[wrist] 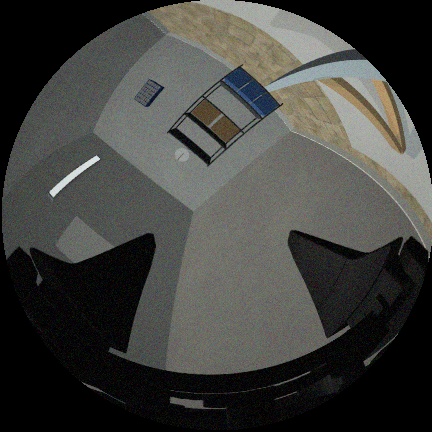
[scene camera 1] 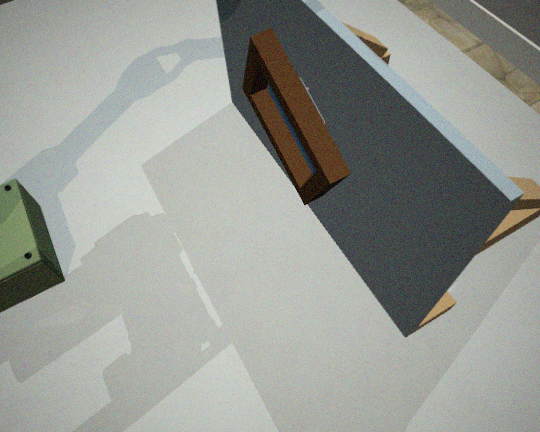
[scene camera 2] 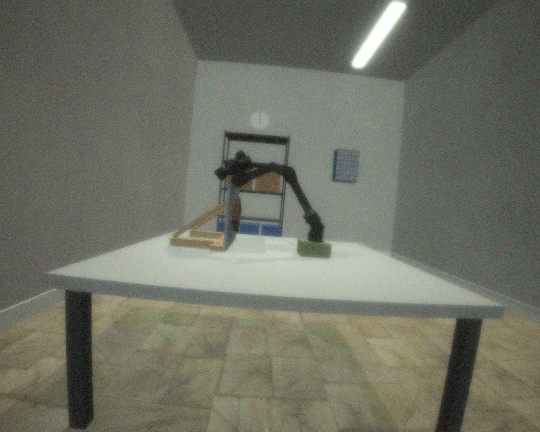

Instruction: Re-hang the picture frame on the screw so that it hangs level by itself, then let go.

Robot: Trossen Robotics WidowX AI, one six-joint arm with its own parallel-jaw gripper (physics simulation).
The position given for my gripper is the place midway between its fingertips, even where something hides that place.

My gripper (wrist: 223, 239) is open and holds nothing. Also in view: a brown picture frame (scene camera 1: 281, 101). I also see a dark grey wall panel (wrist: 331, 65) and a wooden brace (wrist: 338, 84).
The wrist view misses the brown picture frame: it is out of frame.
